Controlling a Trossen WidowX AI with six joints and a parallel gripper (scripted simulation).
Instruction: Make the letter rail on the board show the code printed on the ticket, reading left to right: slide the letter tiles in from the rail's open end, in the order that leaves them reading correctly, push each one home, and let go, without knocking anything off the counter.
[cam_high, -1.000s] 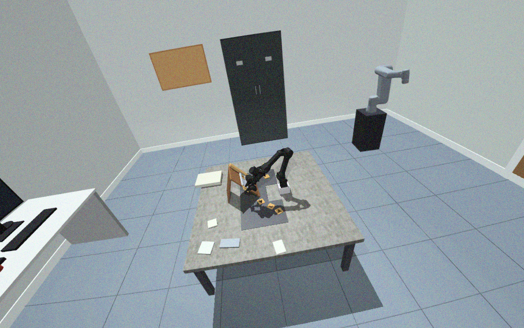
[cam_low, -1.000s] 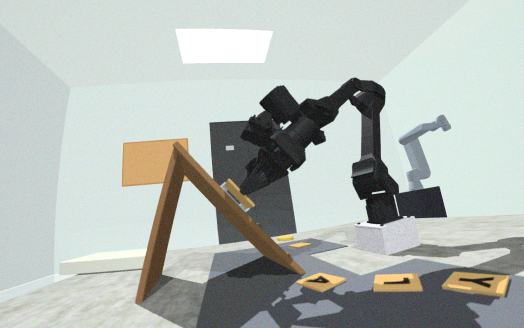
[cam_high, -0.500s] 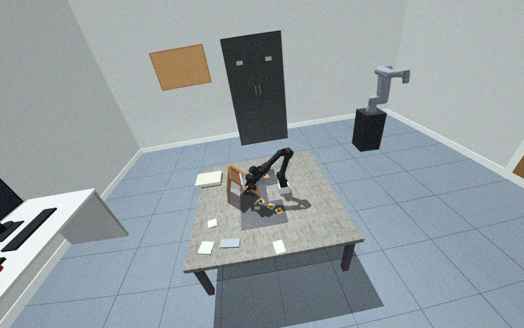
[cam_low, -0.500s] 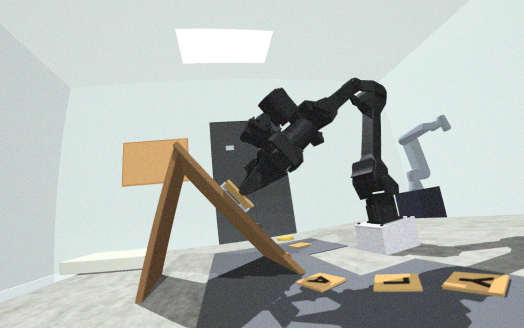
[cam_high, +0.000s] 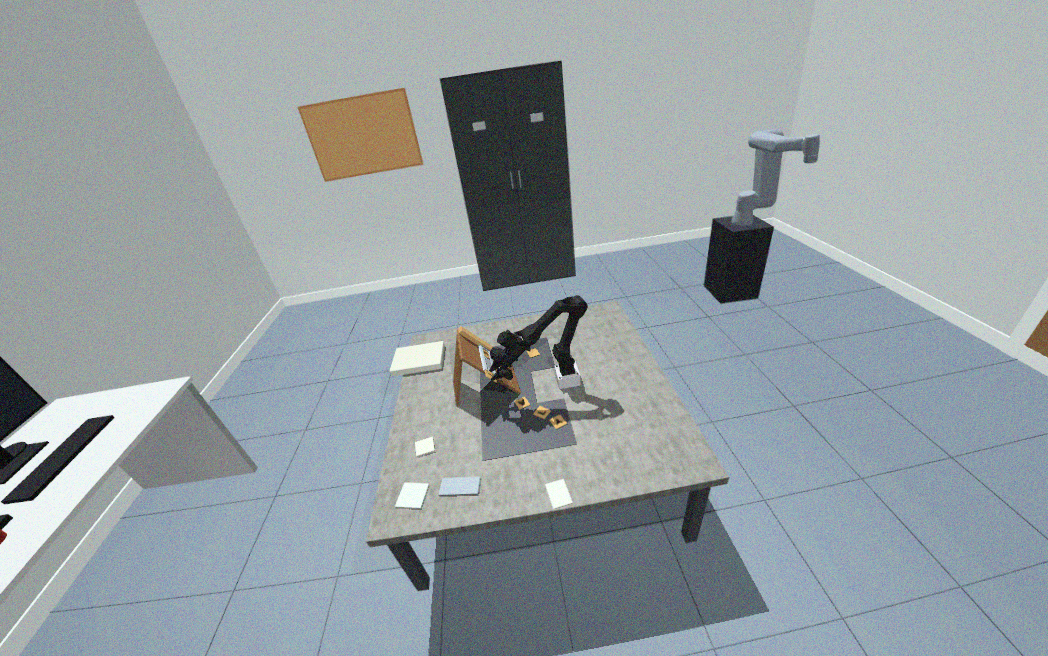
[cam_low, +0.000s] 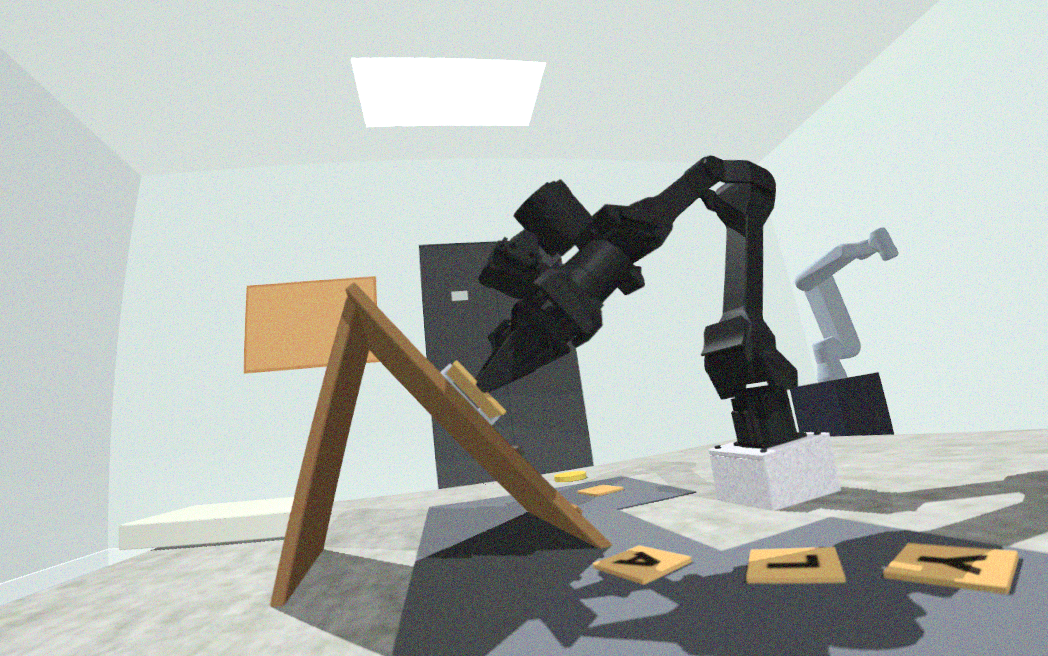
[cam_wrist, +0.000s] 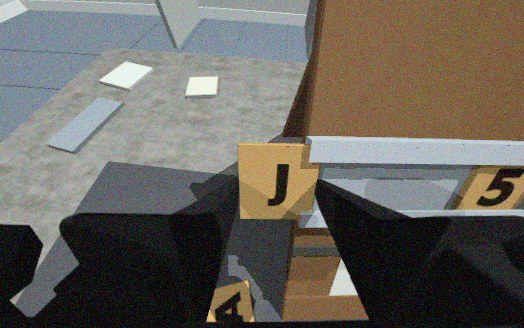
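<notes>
Now: gripper tip 30 mm short of the orange tile marked 5 and 170 mm to the left of it. From my gripper tip the other things lie so: white ticket 50 mm behind, 120 mm to the right, 90 mm below; j tile right at my gripper tip; dark mat 150 mm behind, 70 mm to the right, 160 mm below.
</notes>
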